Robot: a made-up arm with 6 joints. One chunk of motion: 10 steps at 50 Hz.
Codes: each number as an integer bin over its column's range. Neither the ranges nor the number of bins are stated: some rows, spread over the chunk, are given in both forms.
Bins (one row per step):
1: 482 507 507 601 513 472
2: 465 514 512 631 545 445
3: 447 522 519 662 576 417
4: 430 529 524 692 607 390
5: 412 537 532 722 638 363
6: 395 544 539 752 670 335
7: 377 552 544 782 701 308
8: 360 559 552 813 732 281
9: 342 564 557 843 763 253
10: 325 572 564 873 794 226
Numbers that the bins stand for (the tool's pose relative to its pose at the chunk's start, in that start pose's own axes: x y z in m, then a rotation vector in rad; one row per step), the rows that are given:
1: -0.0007 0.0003 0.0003 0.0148 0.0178 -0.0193
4: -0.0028 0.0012 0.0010 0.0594 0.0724 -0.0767
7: -0.0049 0.0021 0.0018 0.1036 0.1270 -0.1342
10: -0.0070 0.0029 0.0026 0.1482 0.1810 -0.1916
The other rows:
2: -0.0014 0.0006 0.0005 0.0295 0.0364 -0.0382
3: -0.0021 0.0009 0.0008 0.0447 0.0544 -0.0578
5: -0.0035 0.0015 0.0013 0.0741 0.0904 -0.0956
6: -0.0042 0.0018 0.0016 0.0888 0.1090 -0.1153
8: -0.0056 0.0024 0.0021 0.1188 0.1450 -0.1531
9: -0.0063 0.0026 0.0023 0.1335 0.1630 -0.1727

